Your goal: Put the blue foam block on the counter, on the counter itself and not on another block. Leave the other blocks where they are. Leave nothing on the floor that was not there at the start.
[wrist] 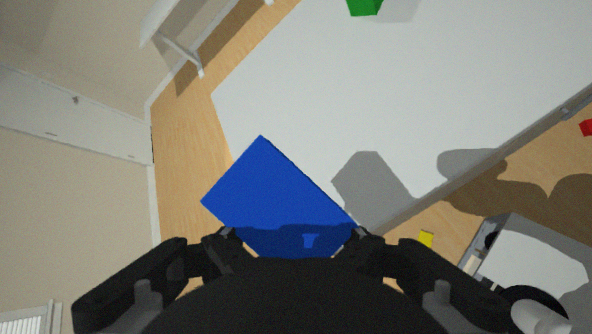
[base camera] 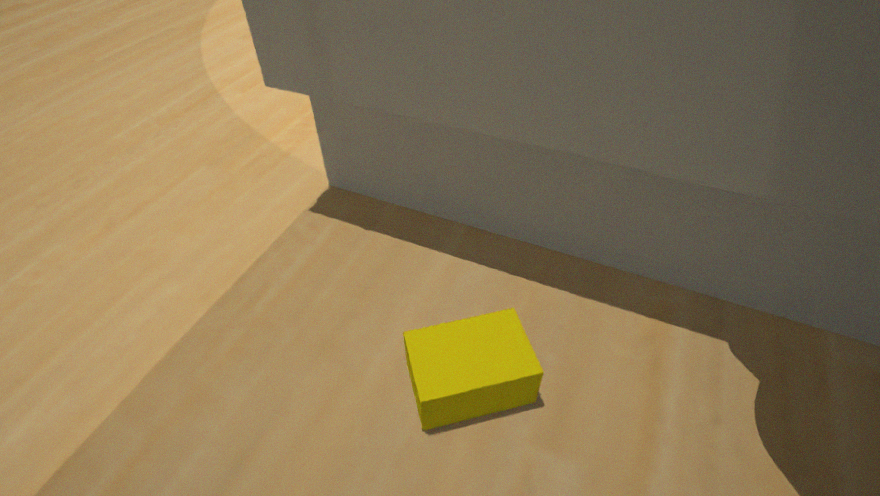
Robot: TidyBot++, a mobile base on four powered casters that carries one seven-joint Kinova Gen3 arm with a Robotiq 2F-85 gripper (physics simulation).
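Places are measured from the arm's base along level axes (x ahead, y left, z up), in millimetres.
Pixels of known places: gripper, between the fingertips: (wrist: 293, 231); arm's base, origin of its link: (wrist: 531, 316).
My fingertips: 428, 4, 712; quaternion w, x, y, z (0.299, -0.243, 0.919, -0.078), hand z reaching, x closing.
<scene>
For each thing: its top centre in the pictures, then the offset to it from my fingertips, as dx, dy, dz. "spot": a spot on its surface instead. Level surfaces: height alone.
- blue foam block, centre of its top: (wrist: 235, 197) +13, -13, +60
- white counter, height of its surface: dz -198
- green block, a spot on its surface: (wrist: 364, 6) spot: +203, -403, -176
- yellow block, centre of its top: (base camera: 470, 351) (wrist: 424, 241) -126, -26, -1063
- red block, a spot on its surface: (wrist: 586, 127) spot: -449, -807, -1074
The blue foam block (wrist: 277, 187) is held between the fingers of my gripper (wrist: 293, 231) in the wrist view, its far corner pointing away from the hand. The gripper is shut on it. Block and gripper are up in the air near the left end of the white counter (wrist: 400, 85), whose top shows below and beyond the block. A shadow lies on the counter top right of the block. The counter's grey front (base camera: 554, 92) fills the upper right of the base camera view. The height above the counter is hard to tell.
A green block (wrist: 364, 6) stands on the counter. A yellow block (base camera: 474, 360) (wrist: 426, 238) lies on the floor before the counter's front. A red block (wrist: 586, 127) is at the right edge. The mobile base (wrist: 540, 255) is at lower right. A white wall shelf (wrist: 160, 20) is upper left.
</scene>
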